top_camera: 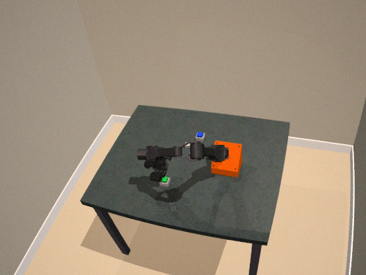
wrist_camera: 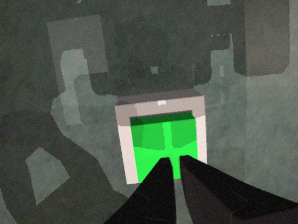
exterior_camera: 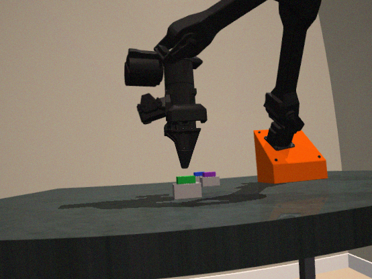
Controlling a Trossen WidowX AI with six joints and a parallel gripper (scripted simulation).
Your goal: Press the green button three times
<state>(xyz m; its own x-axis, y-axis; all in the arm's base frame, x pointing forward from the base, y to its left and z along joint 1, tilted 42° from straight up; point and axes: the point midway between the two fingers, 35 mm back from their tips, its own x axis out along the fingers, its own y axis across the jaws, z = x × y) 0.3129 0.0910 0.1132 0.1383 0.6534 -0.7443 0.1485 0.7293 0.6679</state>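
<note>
My gripper tip is 2 cm above the green button. Also, from my gripper tip: purple button (13 cm behind, 23 cm to the right, 2 cm below); blue button (14 cm behind, 36 cm to the right, 2 cm below).
</note>
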